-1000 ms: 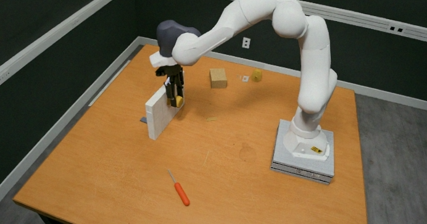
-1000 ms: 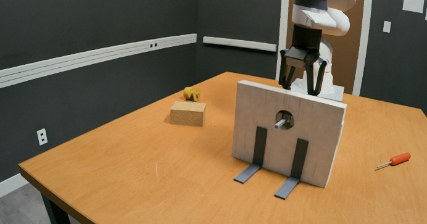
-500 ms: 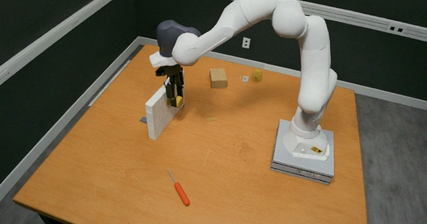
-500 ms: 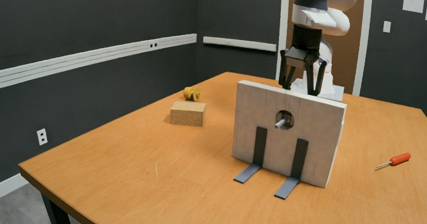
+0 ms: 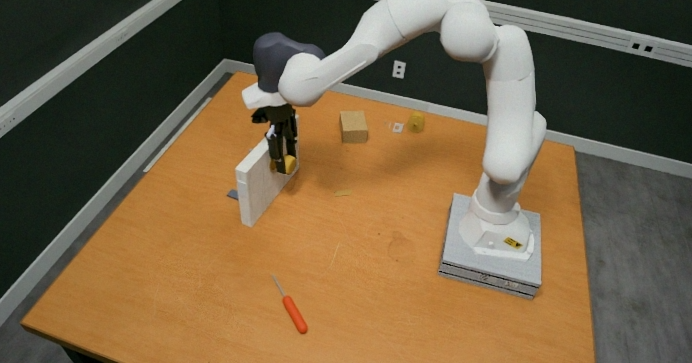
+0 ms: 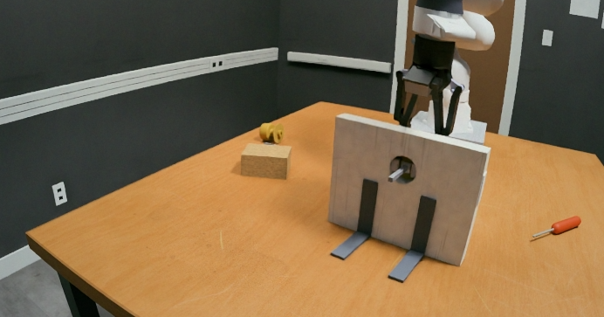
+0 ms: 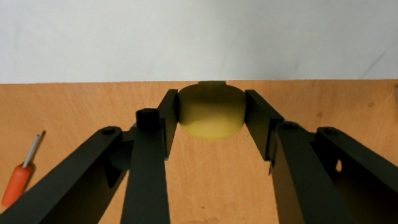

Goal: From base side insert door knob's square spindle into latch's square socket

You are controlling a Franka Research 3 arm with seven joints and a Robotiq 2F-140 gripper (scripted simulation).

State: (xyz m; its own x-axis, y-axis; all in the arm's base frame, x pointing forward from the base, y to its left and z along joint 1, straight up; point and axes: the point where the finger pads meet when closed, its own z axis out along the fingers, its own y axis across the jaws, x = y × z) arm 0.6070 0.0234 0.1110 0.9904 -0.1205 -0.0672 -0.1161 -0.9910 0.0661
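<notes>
My gripper is now 6 cm short of the white wood panel, 1 cm to the left of it and 5 cm above it. Also, from my hand: cork block 9 cm behind, 42 cm to the right, 15 cm below; orange-handled screwdriver 15 cm behind, 35 cm to the left, 17 cm below.
</notes>
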